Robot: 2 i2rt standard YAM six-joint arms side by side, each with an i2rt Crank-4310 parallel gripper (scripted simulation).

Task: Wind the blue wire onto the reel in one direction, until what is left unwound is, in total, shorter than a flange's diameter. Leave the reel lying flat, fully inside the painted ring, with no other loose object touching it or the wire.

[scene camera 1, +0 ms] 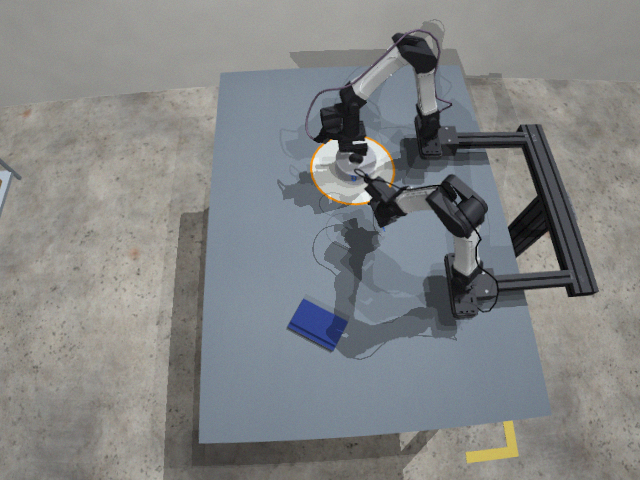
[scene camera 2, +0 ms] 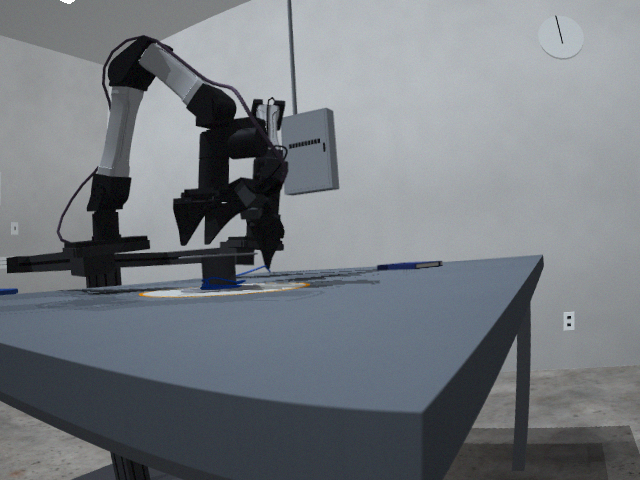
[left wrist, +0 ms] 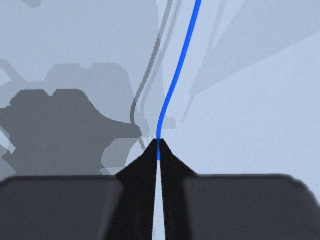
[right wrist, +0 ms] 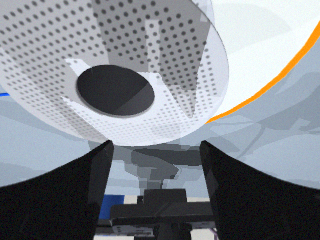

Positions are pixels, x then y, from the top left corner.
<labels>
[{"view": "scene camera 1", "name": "my right gripper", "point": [363,148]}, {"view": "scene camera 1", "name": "blue book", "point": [321,326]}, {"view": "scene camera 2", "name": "my left gripper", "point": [267,268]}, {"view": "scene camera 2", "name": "my right gripper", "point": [195,245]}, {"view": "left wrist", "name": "my left gripper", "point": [158,141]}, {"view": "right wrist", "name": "my right gripper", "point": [156,143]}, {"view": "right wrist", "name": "perforated reel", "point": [174,76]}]
</labels>
